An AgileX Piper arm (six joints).
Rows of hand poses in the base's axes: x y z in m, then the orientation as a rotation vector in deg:
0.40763 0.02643 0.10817 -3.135 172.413 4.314
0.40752 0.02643 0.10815 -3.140 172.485 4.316
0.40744 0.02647 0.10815 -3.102 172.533 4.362
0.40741 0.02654 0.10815 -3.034 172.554 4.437
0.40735 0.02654 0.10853 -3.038 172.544 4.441
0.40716 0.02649 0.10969 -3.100 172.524 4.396
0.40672 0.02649 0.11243 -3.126 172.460 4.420
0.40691 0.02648 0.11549 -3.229 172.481 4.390
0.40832 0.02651 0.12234 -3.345 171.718 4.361
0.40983 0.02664 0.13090 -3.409 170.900 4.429
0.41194 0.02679 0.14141 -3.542 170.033 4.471
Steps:
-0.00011 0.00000 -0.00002 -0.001 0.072 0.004
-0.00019 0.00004 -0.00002 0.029 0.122 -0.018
-0.00022 0.00011 -0.00002 0.081 0.145 -0.060
-0.00028 0.00011 0.00036 0.084 0.135 -0.057
-0.00047 0.00006 0.00152 0.052 0.114 -0.018
-0.00091 0.00006 0.00426 0.069 0.051 -0.001
-0.00072 0.00005 0.00732 0.044 0.071 0.066
0.00069 0.00008 0.01417 0.046 -0.692 0.133
0.00220 0.00021 0.02273 0.116 -1.507 0.170
0.00431 0.00036 0.03324 0.168 -2.371 0.252

